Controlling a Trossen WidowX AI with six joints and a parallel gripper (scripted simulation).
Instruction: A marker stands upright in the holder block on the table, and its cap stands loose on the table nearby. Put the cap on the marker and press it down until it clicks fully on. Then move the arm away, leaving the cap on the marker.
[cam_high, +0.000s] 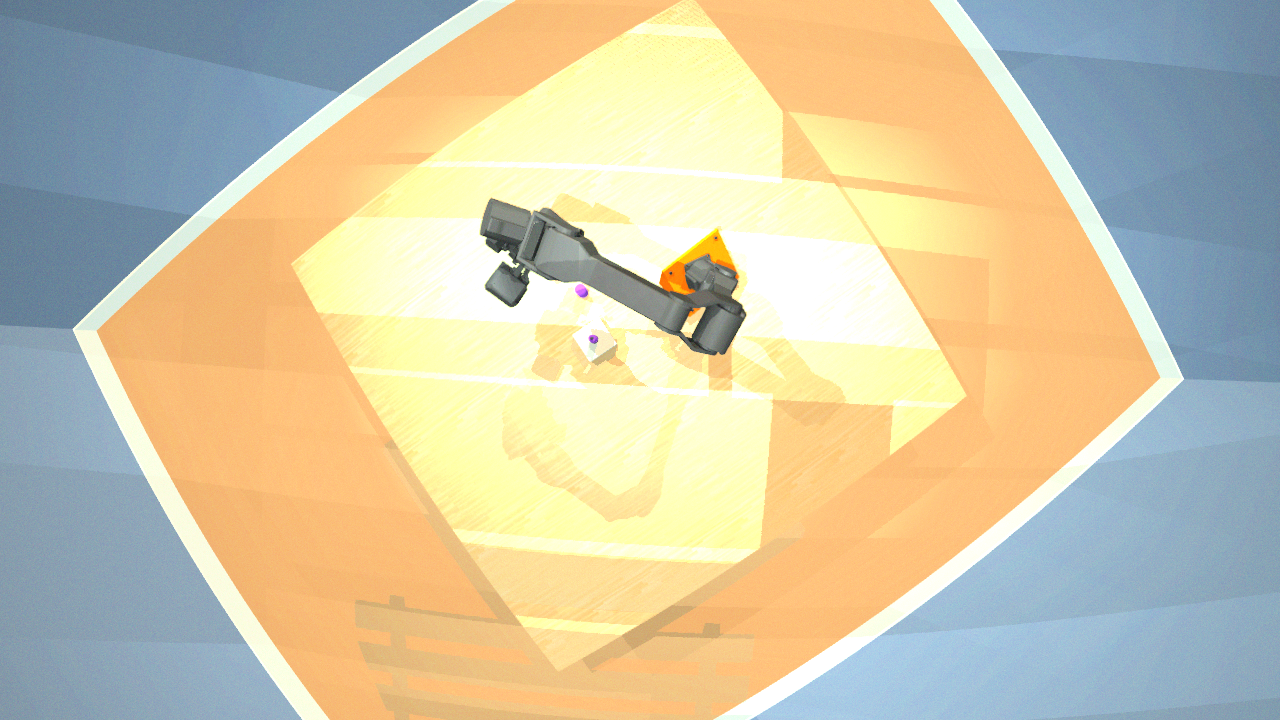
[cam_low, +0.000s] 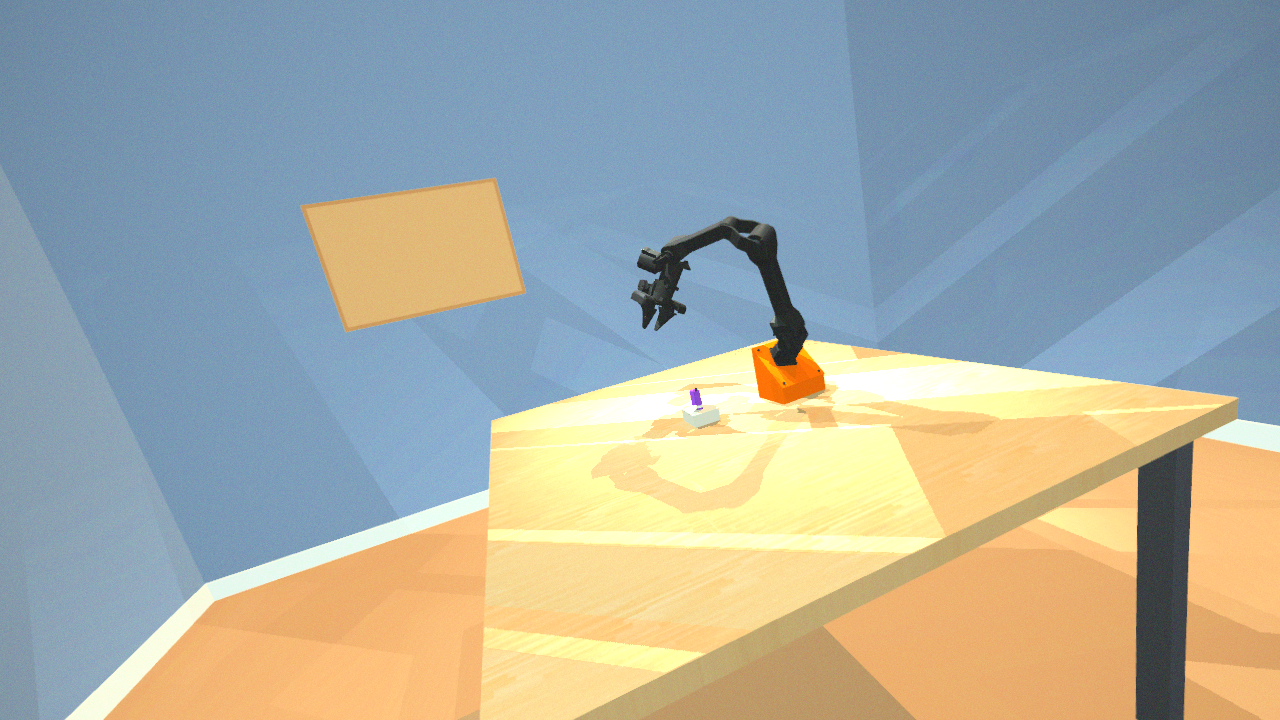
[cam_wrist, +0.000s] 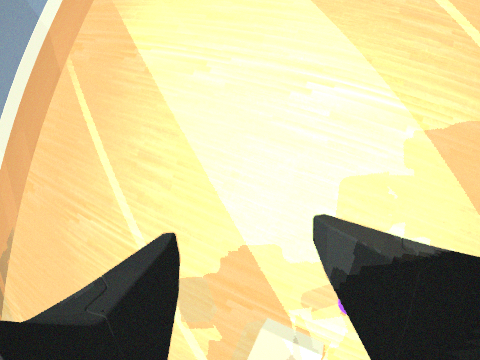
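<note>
Right now my gripper tip is 80 mm past the purple cap, 60 mm to the right of it and 230 mm above it. Round my gripper tip: white holder block 60 mm behind, 170 mm to the left, 240 mm below.
</note>
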